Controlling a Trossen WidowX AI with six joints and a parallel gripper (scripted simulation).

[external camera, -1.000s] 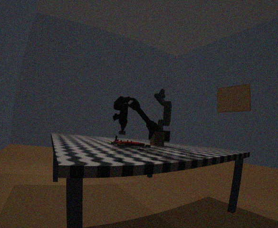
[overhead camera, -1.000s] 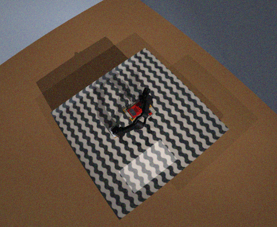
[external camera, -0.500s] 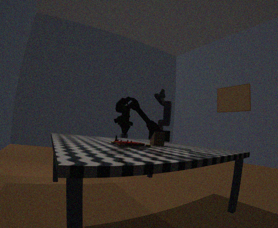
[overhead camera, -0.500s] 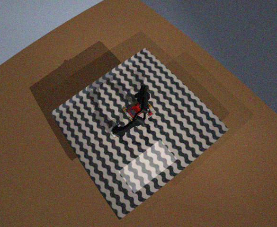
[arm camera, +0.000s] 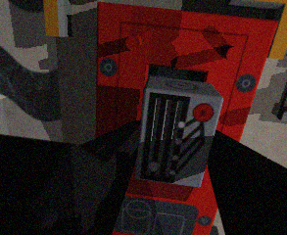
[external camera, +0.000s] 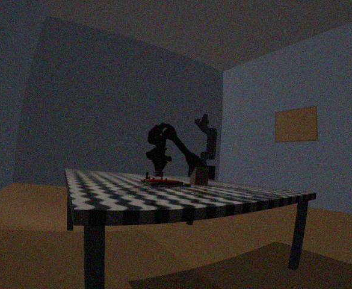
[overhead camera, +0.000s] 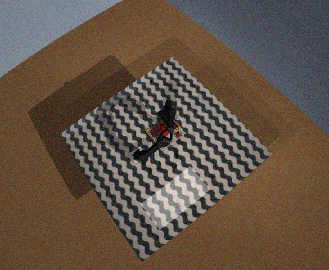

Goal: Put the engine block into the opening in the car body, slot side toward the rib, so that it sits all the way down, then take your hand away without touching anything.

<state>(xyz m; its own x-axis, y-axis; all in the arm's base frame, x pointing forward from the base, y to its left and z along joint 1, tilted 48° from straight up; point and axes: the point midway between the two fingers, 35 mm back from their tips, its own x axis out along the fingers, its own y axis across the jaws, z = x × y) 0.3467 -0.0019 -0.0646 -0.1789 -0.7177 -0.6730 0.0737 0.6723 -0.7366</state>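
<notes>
The engine block lies 1 cm below my gripper tip.
</notes>
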